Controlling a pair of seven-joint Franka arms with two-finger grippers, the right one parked.
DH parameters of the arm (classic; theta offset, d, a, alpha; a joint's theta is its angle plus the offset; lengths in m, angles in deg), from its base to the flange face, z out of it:
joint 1: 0 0.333 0 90
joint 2: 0 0 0 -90
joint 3: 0 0.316 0.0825 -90
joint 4: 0 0 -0.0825 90
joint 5: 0 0.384 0 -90
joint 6: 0 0 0.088 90
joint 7: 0 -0.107 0 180
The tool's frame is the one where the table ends.
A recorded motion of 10 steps. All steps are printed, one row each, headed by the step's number.
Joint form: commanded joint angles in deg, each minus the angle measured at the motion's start. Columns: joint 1, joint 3, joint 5, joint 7, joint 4, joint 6, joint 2.
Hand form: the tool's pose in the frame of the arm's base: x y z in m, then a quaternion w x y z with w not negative. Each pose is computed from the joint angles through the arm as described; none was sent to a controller.
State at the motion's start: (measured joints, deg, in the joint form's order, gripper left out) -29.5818 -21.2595 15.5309 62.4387 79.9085 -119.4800 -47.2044
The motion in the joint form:
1: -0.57 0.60 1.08 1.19 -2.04 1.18 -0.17
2: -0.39 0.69 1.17 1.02 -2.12 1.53 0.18
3: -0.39 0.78 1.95 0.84 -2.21 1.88 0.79
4: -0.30 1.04 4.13 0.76 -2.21 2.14 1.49
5: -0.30 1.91 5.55 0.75 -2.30 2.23 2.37
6: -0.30 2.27 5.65 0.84 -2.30 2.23 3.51
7: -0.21 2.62 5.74 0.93 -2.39 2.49 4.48
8: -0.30 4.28 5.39 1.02 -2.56 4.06 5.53
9: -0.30 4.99 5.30 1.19 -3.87 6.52 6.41
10: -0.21 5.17 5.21 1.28 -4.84 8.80 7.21
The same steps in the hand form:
1: 0.5134 -0.5172 0.2404 0.02330 -0.99556 -0.08778 0.02486
2: 0.5162 -0.5148 0.2446 0.02437 -0.99555 -0.08820 0.02269
3: 0.5181 -0.5138 0.2521 0.02687 -0.99600 -0.08410 0.01412
4: 0.5229 -0.5099 0.2598 0.03542 -0.99641 -0.07671 -0.00469
5: 0.5309 -0.5034 0.2694 0.04151 -0.99593 -0.07656 -0.02314
6: 0.5344 -0.5013 0.2828 0.03816 -0.99554 -0.07964 -0.03317
7: 0.5383 -0.4979 0.2946 0.03692 -0.99495 -0.08378 -0.04113
8: 0.5478 -0.4847 0.3036 0.04907 -0.99300 -0.09741 -0.04528
9: 0.5548 -0.4773 0.3204 0.05744 -0.99121 -0.10867 -0.04896
10: 0.5577 -0.4726 0.3346 0.06430 -0.98997 -0.11583 -0.04914

